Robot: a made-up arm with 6 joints.
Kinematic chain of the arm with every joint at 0, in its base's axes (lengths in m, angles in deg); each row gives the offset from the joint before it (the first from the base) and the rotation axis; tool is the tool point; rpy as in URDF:
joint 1: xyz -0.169 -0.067 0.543 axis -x
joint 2: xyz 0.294 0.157 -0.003 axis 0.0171 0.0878 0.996
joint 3: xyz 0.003 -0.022 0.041 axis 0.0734 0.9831 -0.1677
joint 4: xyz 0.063 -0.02 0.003 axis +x
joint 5: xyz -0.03 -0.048 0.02 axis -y
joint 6: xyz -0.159 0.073 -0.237 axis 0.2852 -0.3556 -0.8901
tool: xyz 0.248 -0.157 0.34 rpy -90 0 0
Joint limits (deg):
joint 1: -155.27..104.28
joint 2: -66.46..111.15
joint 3: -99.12..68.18
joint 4: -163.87..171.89
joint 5: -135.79..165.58
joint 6: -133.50..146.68
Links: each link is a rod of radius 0.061 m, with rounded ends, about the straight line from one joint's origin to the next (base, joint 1, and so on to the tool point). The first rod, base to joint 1, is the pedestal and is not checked.
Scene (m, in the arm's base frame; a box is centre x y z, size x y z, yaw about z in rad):
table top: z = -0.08
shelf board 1: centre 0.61 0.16 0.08 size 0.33 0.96 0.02 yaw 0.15
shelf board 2: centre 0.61 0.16 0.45 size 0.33 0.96 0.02 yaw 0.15
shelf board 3: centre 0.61 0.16 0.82 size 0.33 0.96 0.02 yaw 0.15
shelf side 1: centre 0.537 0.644 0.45 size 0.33 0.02 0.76 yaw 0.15
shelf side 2: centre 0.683 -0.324 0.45 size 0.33 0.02 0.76 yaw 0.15
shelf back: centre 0.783 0.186 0.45 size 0.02 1 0.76 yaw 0.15
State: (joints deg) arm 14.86 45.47 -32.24 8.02 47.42 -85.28
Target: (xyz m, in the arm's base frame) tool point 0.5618 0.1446 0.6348
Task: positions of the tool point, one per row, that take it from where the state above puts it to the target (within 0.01 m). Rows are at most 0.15 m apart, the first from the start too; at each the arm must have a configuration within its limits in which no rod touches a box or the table.
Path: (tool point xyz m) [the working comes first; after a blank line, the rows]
Joints at the target: -18.55 -18.67 -71.79 -51.35 45.32 -98.18
Straight joint move there: touches shelf board 2.

1: 0.0455 0.4501 0.5702
2: 0.1479 0.4410 0.5749
3: 0.2366 0.4037 0.5833
4: 0.3043 0.3467 0.5896
5: 0.3480 0.2802 0.5903
6: 0.3814 0.2813 0.5753
7: 0.4238 0.2682 0.5695
8: 0.4716 0.2407 0.5765
9: 0.5195 0.1992 0.5984
10: 0.5618 0.1446 0.6348

